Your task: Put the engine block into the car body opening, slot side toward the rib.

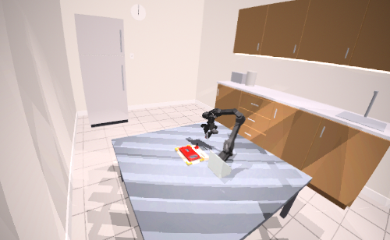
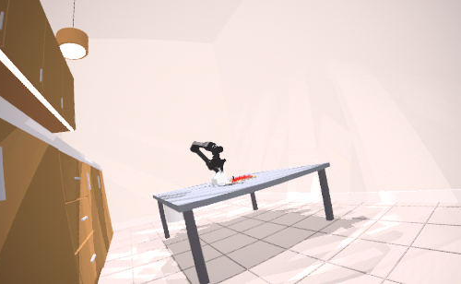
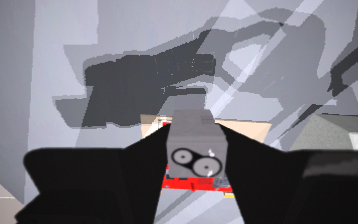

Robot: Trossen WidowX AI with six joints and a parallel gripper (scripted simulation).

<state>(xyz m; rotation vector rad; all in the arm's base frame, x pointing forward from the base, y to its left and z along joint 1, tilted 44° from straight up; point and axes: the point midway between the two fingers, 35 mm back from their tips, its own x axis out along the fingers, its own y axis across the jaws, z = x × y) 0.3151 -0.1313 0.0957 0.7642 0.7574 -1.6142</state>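
Right now my gripper tip is 9 cm to the right of the black stem, 8 cm above it and 4 cm short of it. Also, from my gripper tip: engine block: 1 cm above.
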